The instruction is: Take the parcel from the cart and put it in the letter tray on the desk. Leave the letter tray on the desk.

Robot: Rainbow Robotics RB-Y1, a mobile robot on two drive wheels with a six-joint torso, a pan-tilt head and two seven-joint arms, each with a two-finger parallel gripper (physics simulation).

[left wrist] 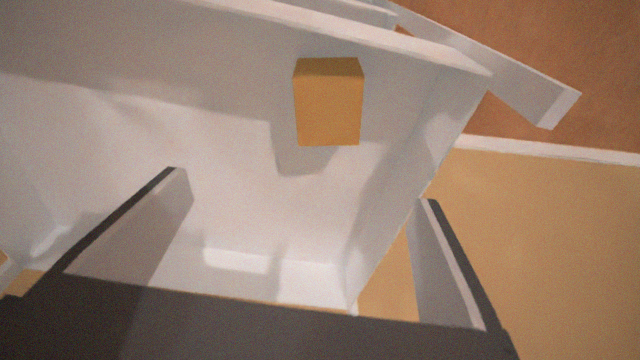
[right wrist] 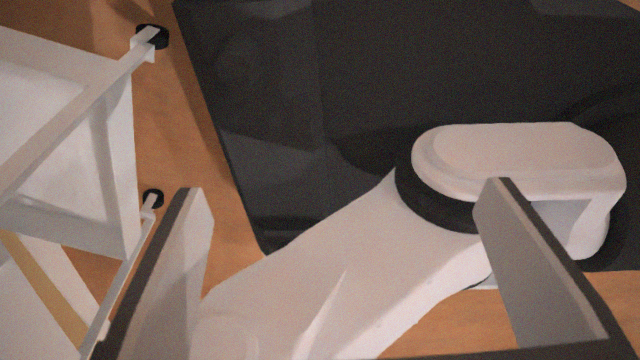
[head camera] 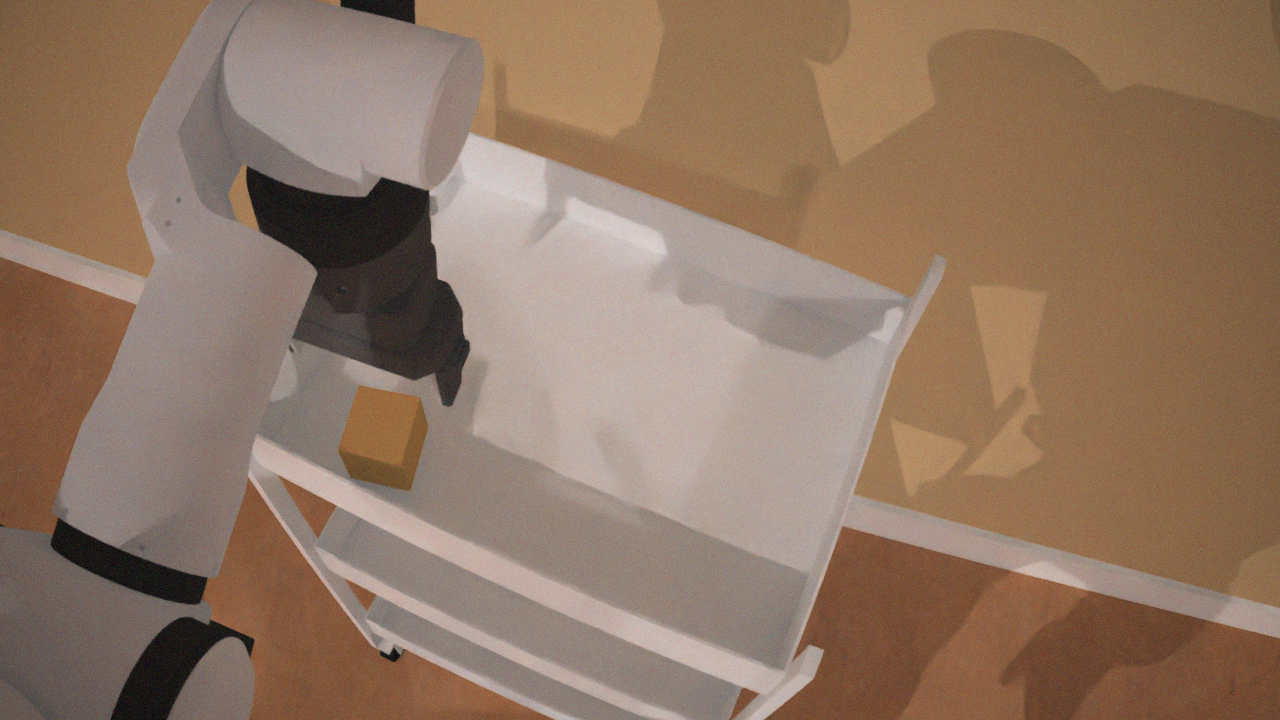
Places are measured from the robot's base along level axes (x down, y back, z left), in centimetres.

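Where they show: left gripper, fingertip midpoint: (left wrist: 299, 198) (head camera: 372, 366); right gripper, fingertip midpoint: (right wrist: 345, 200).
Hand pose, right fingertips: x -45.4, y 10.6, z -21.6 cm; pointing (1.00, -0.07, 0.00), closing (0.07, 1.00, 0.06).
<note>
After its pixels a point has its place.
The parcel, an orange-brown box (head camera: 383, 438) @[x -71.3, y -36.8, z 13.1 cm] (left wrist: 328, 110) @[x -71.3, y -37.7, z 13.6 cm], sits upright on the top shelf of the white cart (head camera: 537, 580) @[x -71.6, y -26.2, z 1.6 cm] (left wrist: 350, 32) @[x -71.9, y -32.7, z 15.9 cm] (right wrist: 75, 114) @[x -26.7, y -17.8, z -15.3 cm], near its front rim and left end in the head view. My left gripper (head camera: 450, 389) (left wrist: 299, 198) @[x -81.2, y -37.1, z 12.2 cm] is open and empty. It is above the top shelf, apart from the parcel, which shows beyond the fingertips in the left wrist view. One of its fingers shows in the head view. My right gripper (right wrist: 345, 200) @[x -45.4, y 10.6, z -21.6 cm] is open and empty, away from the cart's shelf. The letter tray and the desk do not show.
The cart has raised rims, lower shelves and upright end posts (head camera: 921, 291) @[x -75.4, y -47.9, z -28.0 cm]. A tan wall (head camera: 1118, 223) @[x -76.2, y -55.9, z -49.9 cm] stands behind it. In the right wrist view the robot's dark base (right wrist: 280, 75) @[x -21.2, y 3.7, z -15.1 cm] and a pale robot body part (right wrist: 520, 150) @[x -28.8, y 27.5, z -9.9 cm] show beside the cart.
</note>
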